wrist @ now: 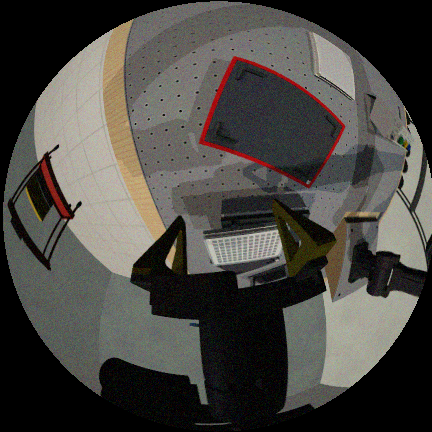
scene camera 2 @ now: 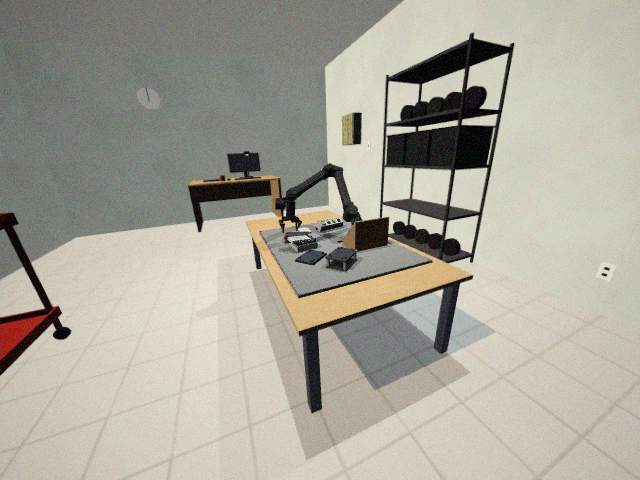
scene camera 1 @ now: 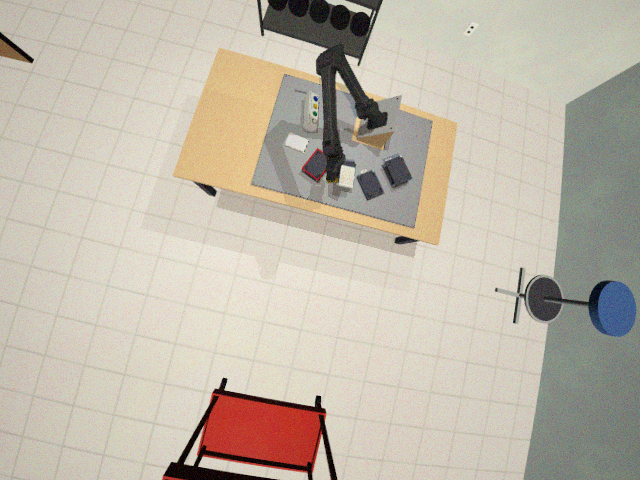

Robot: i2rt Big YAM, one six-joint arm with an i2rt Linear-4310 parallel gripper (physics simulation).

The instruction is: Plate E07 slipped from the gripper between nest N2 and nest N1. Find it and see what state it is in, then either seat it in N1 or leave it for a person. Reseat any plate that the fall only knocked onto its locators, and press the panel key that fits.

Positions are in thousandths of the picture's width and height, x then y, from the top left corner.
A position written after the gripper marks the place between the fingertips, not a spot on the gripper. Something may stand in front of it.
The gripper (wrist: 527,487) is open, holding nothing. Further things: a white plate (wrist: 758,154), a red-framed dark plate (wrist: 638,284) and a grey perforated mat (scene camera 1: 437,349).
The grey perforated mat also shows in the wrist view (wrist: 399,166) and in scene camera 2 (scene camera 2: 477,580).
